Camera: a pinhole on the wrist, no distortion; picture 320 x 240 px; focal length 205.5 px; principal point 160.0 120.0 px. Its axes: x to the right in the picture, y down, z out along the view. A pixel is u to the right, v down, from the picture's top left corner.
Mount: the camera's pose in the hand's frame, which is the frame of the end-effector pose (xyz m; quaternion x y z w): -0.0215 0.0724 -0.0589 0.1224 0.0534 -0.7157 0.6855
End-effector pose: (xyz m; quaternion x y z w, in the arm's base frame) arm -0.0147 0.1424 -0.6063 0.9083 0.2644 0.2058 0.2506
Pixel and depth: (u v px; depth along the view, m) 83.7 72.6 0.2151
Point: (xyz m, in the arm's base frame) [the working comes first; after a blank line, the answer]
In the camera's frame: -0.0799 -0.0496 0.2151

0.0359 -0.0404 -0.7011
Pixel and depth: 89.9 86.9 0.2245
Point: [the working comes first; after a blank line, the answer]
In the camera's frame: -0.0766 -0.0362 0.2245

0.0479 -0.0320 -0.7092
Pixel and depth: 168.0 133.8 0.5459
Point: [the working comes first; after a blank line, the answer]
In the camera's frame: 0.0213 0.0367 0.5459

0.1575 0.0183 -1.0311
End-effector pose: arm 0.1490 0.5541 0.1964 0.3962 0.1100 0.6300 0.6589
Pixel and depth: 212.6 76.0 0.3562
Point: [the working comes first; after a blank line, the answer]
In the camera's frame: 0.0912 -0.0763 0.3562

0.3617 0.3418 0.2516
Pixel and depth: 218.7 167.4 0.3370
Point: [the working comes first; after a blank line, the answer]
In the camera's frame: 0.0963 0.0777 0.3370

0.3927 0.4870 0.2970
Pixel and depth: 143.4 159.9 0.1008
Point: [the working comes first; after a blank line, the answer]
In the camera's frame: -0.0081 0.0196 0.1008

0.1334 0.5210 0.2561
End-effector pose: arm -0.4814 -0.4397 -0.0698 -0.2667 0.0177 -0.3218 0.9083
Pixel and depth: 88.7 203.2 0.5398
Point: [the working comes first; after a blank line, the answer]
In the camera's frame: -0.1873 0.2185 0.5398

-0.1945 -0.2052 0.3488
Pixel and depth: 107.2 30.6 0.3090
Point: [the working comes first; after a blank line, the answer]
In the camera's frame: -0.0794 -0.1344 0.3090

-0.5305 -0.1608 0.0756
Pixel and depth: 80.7 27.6 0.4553
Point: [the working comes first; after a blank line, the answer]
In the camera's frame: -0.1757 -0.2047 0.4553

-0.5278 0.0028 0.1697
